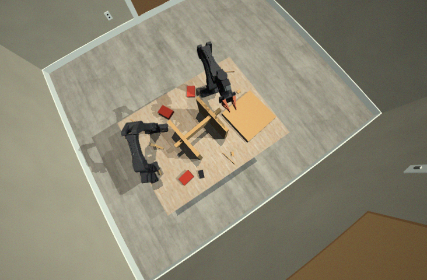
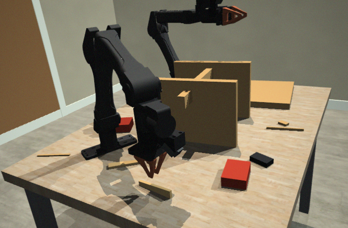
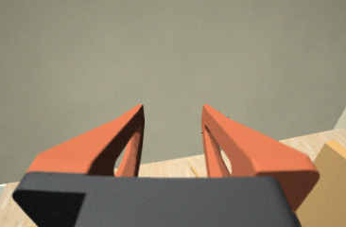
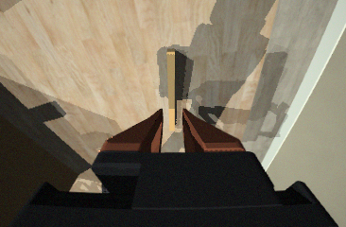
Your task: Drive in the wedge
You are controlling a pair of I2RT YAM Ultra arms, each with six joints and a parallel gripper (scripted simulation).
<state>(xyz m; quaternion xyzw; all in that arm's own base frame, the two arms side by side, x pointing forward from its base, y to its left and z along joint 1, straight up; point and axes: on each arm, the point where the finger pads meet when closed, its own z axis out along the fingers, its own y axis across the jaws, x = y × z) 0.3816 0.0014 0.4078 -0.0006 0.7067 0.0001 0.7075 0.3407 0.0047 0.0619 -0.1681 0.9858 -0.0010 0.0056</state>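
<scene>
Right now my right hand is 440 mm to the right of the rail, 120 mm below it and 30 mm past it. Also, from my right hand: flat panel (870 mm to the left, 90 mm ahead, 50 mm below); then black block (250 mm to the left, 240 mm ahead, 50 mm below).
</scene>
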